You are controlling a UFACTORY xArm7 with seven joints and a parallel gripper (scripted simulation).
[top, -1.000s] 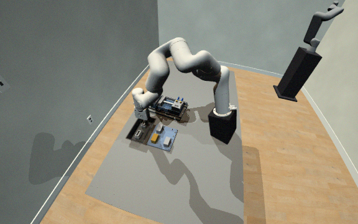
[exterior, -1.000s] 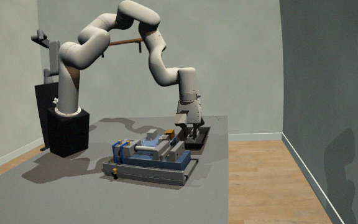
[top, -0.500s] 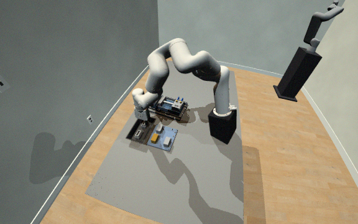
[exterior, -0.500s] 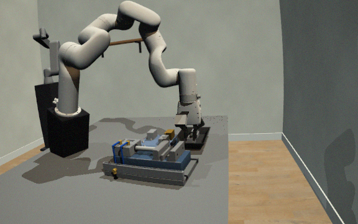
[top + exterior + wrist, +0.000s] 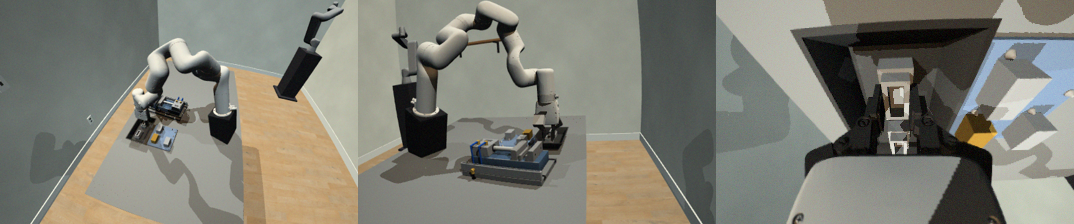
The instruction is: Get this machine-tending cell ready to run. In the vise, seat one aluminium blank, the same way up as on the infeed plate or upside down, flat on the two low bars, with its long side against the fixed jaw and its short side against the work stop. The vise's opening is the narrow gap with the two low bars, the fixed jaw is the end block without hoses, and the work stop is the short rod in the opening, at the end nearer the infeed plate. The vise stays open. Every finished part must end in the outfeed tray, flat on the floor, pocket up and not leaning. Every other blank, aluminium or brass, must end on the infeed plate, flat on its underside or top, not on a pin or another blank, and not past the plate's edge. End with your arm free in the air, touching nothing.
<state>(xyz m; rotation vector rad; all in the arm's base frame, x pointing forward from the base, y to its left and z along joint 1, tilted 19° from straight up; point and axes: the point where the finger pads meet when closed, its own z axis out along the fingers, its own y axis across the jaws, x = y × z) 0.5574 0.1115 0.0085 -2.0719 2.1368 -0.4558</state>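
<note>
My hand is 120 mm past the brass blank, 100 mm to the right of it and 30 mm above it. Also, from my hand: vise 110 mm behind, 230 mm to the right, 10 mm below; then white screw rod 120 mm behind, 220 mm to the right, 20 mm above.
</note>
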